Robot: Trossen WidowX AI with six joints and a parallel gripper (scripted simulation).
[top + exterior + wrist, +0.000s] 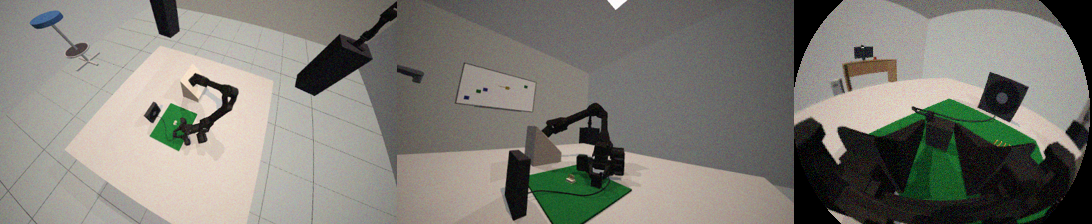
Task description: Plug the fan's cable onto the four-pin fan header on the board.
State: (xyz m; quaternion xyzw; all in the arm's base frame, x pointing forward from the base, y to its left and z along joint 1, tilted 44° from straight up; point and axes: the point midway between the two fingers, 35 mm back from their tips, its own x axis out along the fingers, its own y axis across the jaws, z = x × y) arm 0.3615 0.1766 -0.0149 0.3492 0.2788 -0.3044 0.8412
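Now: the black plug 10 mm below my gripper tip. Round my gripper tip: pale four-pin header 80 mm behind, 50 mm to the right, 30 mm below; black fan 210 mm to the right, 50 mm behind, 20 mm above; green board 70 mm behind, 50 mm to the right, 50 mm below.
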